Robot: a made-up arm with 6 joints.
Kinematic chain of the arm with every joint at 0, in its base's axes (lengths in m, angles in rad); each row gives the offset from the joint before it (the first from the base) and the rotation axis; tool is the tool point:
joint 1: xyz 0 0 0.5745 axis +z
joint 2: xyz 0 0 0 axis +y
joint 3: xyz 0 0 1.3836 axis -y
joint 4: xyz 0 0 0 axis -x
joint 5: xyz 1.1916 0 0 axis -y
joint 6: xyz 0 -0.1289 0 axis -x
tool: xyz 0 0 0
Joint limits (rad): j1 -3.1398..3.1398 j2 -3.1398..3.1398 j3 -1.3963..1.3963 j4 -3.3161..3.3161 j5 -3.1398..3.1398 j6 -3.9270..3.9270
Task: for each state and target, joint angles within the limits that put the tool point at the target. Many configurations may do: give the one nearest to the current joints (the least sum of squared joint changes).
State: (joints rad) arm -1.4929 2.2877 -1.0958 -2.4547 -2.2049 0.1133
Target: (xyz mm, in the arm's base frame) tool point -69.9 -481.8 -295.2
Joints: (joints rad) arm -1.9160 1.6348 -0.7231 -2.4255 -2.2049 0.1133
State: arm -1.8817 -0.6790 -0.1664 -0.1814 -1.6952 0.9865
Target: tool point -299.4 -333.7 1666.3
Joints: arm -2.0177 -0.5814 -0.6119 -0.2199 -1.6952 0.9865
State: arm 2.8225 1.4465 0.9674 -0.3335 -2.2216 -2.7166
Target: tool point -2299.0 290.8 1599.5
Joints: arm 3.0687 0.9803 1.2287 -0.3112 -2.2216 -2.7166
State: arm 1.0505 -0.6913 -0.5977 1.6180 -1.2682 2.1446
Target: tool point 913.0 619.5 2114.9
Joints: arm 0.5968 -0.0612 -0.0355 1.5653 -1.2682 2.1446
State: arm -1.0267 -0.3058 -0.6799 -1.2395 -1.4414 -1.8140
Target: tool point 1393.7 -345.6 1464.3
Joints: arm -0.2182 0.2386 -0.0470 -1.2906 -1.4414 -1.8140
